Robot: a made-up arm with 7 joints.
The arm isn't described. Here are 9 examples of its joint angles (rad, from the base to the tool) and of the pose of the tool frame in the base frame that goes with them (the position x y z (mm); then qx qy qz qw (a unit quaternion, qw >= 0)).
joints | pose
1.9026 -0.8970 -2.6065 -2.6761 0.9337 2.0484 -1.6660 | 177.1 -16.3 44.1 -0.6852 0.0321 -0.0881 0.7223
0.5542 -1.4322 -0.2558 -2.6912 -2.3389 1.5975 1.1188 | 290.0 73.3 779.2 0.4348 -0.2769 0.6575 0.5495
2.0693 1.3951 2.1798 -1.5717 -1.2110 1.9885 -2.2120 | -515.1 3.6 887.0 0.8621 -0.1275 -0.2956 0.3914
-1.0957 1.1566 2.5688 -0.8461 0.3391 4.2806 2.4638 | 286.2 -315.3 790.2 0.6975 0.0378 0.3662 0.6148
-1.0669 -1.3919 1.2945 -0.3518 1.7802 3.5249 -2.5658 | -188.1 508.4 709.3 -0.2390 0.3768 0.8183 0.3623
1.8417 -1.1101 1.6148 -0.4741 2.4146 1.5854 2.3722 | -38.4 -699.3 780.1 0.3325 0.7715 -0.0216 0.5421
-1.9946 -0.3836 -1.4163 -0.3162 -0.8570 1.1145 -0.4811 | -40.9 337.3 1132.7 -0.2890 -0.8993 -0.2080 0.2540
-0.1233 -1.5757 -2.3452 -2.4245 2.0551 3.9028 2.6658 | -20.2 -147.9 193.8 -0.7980 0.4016 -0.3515 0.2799
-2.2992 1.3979 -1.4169 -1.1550 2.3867 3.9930 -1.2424 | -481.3 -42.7 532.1 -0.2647 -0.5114 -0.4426 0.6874
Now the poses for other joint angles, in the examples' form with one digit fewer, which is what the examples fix.
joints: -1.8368 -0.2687 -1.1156 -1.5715 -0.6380 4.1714 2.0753
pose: -306 -8 855 -0.060 -0.271 0.838 0.470
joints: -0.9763 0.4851 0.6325 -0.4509 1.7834 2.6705 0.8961
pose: 309 -412 940 -0.090 0.338 -0.257 0.901
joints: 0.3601 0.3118 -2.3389 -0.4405 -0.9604 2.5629 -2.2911
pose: 243 -70 1146 0.288 0.051 -0.858 0.421
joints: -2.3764 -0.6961 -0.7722 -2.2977 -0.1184 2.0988 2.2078
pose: -491 51 701 0.847 0.473 -0.224 0.091
